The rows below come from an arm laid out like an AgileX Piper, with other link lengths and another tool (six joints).
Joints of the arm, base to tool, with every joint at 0 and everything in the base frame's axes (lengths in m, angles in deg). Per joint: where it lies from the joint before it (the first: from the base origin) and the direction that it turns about. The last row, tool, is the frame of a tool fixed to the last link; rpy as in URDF.
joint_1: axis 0 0 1 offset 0 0 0.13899
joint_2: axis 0 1 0 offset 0 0 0
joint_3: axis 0 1 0 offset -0.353 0 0.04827
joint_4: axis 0.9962 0 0.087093 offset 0.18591 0 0.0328
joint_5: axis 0 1 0 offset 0 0 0
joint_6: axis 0.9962 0 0.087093 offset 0.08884 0 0.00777
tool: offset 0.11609 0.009 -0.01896 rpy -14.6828 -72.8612 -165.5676
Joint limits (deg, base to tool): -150..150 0..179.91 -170..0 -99.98..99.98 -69.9..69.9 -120..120
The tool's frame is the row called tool.
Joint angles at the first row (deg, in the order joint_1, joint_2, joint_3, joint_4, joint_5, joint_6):
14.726 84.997 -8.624 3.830 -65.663 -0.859
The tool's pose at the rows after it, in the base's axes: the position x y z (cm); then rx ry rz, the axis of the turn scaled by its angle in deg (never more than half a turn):
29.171, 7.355, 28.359, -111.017, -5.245, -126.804
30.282, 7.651, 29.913, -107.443, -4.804, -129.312
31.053, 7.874, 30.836, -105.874, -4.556, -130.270
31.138, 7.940, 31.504, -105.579, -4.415, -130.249
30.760, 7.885, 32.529, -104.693, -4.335, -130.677
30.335, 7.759, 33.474, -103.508, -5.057, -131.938
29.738, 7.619, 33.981, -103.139, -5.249, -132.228
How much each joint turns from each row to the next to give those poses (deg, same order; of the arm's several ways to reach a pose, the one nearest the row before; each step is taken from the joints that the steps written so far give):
0.002 0.000 -2.221 0.003 -0.001 0.000
-0.001 0.001 -3.289 -0.002 0.300 0.000
-0.004 -0.093 -2.715 -0.004 1.545 0.002
0.002 -1.255 -1.913 0.003 2.992 -0.002
-0.001 -2.311 -1.601 -0.002 3.237 -0.107
0.002 -1.910 -0.897 0.003 1.698 -0.819
-0.003 -1.823 -0.282 -0.003 1.793 -0.248

